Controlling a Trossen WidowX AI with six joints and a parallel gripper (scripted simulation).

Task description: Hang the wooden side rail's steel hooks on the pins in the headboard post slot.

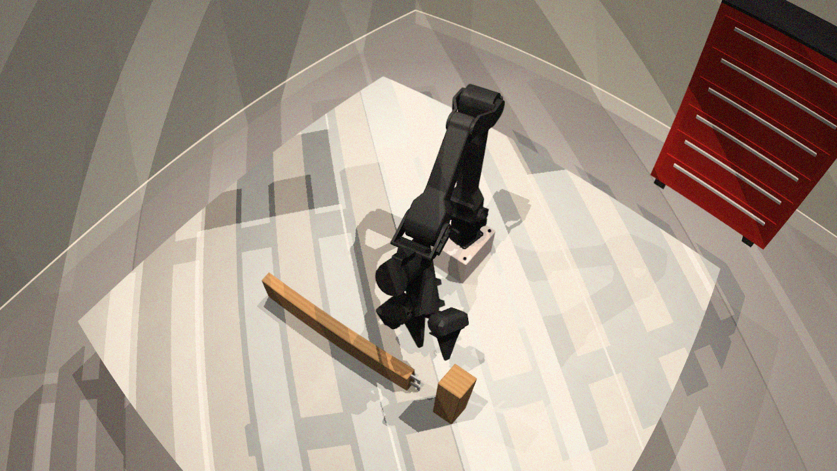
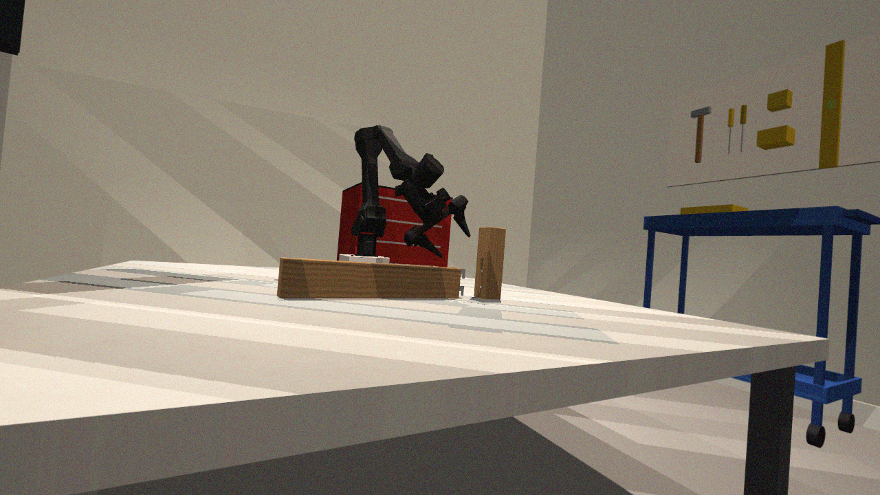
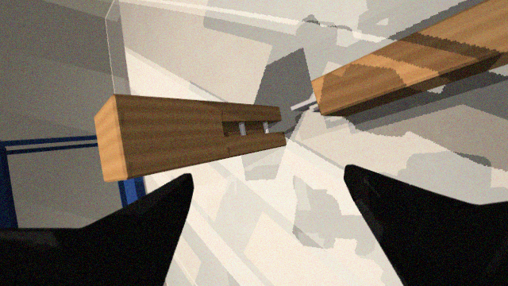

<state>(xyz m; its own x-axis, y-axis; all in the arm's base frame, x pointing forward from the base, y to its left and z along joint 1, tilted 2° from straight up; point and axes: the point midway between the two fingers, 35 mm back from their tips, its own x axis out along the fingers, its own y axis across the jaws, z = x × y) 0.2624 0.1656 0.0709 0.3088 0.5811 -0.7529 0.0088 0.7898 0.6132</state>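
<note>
Right now the headboard post is 3 cm ahead of my gripper tip, 8 cm to the left of it and 4 cm below it.
</note>
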